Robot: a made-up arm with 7 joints. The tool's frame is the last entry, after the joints.
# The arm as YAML. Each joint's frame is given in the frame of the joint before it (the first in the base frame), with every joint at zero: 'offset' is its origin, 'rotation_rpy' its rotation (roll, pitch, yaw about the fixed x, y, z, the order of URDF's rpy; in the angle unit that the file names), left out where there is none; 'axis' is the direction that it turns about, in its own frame. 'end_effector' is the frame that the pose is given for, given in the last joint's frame.
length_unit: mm
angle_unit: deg
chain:
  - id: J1
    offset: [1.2, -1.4, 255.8]
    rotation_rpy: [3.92, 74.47, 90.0]
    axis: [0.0, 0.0, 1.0]
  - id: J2
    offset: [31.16, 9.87, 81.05]
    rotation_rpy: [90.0, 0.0, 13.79]
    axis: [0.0, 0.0, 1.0]
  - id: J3
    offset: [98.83, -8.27, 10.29]
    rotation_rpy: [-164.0, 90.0, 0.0]
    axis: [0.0, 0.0, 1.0]
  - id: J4
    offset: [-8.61, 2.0, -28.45]
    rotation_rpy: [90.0, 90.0, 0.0]
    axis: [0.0, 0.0, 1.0]
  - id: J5
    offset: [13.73, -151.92, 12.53]
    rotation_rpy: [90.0, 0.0, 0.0]
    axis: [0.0, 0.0, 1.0]
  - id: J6
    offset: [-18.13, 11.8, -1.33]
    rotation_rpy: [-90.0, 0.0, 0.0]
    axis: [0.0, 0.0, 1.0]
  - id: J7
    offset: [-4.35, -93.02, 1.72]
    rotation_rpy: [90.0, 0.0, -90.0]
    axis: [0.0, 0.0, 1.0]
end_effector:
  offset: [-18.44, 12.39, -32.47]
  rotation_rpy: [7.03, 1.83, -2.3]
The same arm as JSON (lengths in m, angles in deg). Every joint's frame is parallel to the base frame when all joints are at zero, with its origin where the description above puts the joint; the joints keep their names.
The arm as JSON. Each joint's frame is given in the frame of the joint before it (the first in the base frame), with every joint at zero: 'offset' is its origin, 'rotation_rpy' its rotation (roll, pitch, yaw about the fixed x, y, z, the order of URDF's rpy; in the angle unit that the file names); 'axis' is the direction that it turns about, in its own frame. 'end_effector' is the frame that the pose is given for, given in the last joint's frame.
{"length_unit": "m", "angle_unit": "deg", "chain": [{"id": "J1", "offset": [0.0012, -0.0014, 0.2558], "rotation_rpy": [0.0, 0.0, 0.0], "axis": [0.068403, 0.961235, 0.26711]}, {"id": "J2", "offset": [-0.0043, 0.0869, -0.0082], "rotation_rpy": [0.0, 0.0, 0.0], "axis": [0.968913, -0.0001, -0.247403]}, {"id": "J3", "offset": [-0.0141, 0.0193, -0.0968], "rotation_rpy": [0.0, 0.0, 0.0], "axis": [0.247403, -0.0001, 0.968913]}, {"id": "J4", "offset": [0.0013, -0.002, -0.0297], "rotation_rpy": [0.0, 0.0, 0.0], "axis": [0.0002, 1.0, 0.0001]}, {"id": "J5", "offset": [0.1438, 0.0125, -0.0509], "rotation_rpy": [0.0, 0.0, 0.0], "axis": [0.968913, -0.0001, -0.247403]}, {"id": "J6", "offset": [0.0032, 0.0118, 0.0179], "rotation_rpy": [0.0, 0.0, 0.0], "axis": [0.0002, 1.0, 0.0001]}, {"id": "J7", "offset": [0.0912, 0.0017, -0.0188], "rotation_rpy": [0.0, 0.0, 0.0], "axis": [0.247403, -0.0001, 0.968913]}], "end_effector": {"offset": [-0.0259, 0.0124, -0.0269], "rotation_rpy": [6.44, 16.14, -2.4]}}
